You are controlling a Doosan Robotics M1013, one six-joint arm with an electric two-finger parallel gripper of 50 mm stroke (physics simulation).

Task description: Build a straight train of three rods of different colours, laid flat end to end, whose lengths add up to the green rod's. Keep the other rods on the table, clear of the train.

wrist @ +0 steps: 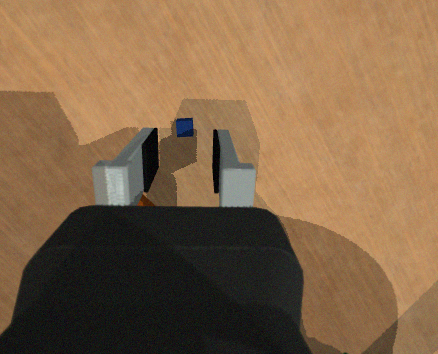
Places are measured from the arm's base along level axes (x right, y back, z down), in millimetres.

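Pixels of known places: gripper, between the fingertips: [185, 148].
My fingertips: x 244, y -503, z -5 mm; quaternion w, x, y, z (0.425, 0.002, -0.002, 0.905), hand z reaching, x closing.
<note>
For each thing: its top centre in the pictures, then the offset to it from my fingertips. Level surfaces: height alone.
- short blue block, centre of its top: [184, 128] dx +5, dy +1, dz +31 mm
- orange rod, centre of its top: [138, 208] dx -18, dy -58, dz +31 mm
- wooden table top, height of its surface: dz +41 mm
A short blue block [184, 127] lies on the wooden table, squared up with the fingers. My gripper [185, 148] is open and empty, and its two dark finger pads stand apart. In the view the blue block shows between the two fingertips, nearer the left one. A small corner of an orange rod [145, 201] shows just above the black gripper body, beside the base of the left finger; the rest of it is hidden. The green rod does not show in this view.
The wooden table top [340, 90] spreads around the gripper. Shadows of the arm and gripper fall on it at the left, around the blue block and at the lower right. The gripper body hides the lower middle of the view.
</note>
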